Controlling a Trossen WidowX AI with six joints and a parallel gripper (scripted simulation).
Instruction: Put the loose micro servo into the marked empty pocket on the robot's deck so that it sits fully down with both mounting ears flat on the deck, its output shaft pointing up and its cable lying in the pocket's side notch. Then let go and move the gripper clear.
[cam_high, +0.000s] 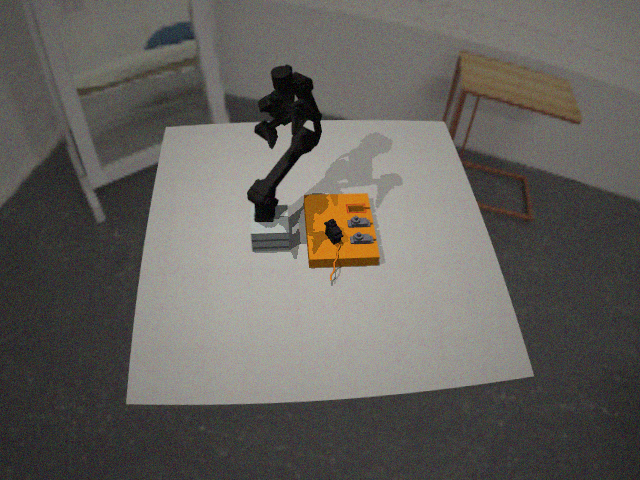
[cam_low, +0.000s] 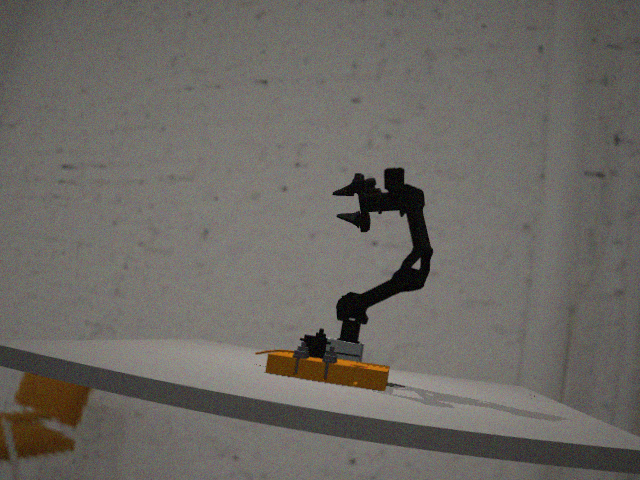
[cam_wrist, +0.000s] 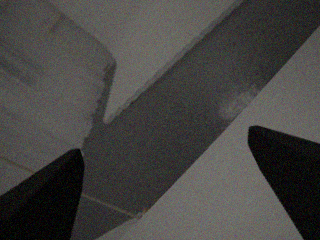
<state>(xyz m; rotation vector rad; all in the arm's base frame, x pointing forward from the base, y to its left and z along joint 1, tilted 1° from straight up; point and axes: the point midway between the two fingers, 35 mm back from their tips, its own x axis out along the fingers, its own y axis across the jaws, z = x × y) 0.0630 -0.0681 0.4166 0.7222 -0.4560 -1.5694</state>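
My gripper tip is now 490 mm above the orange deck, 160 mm short of it and 90 mm to the right of it.
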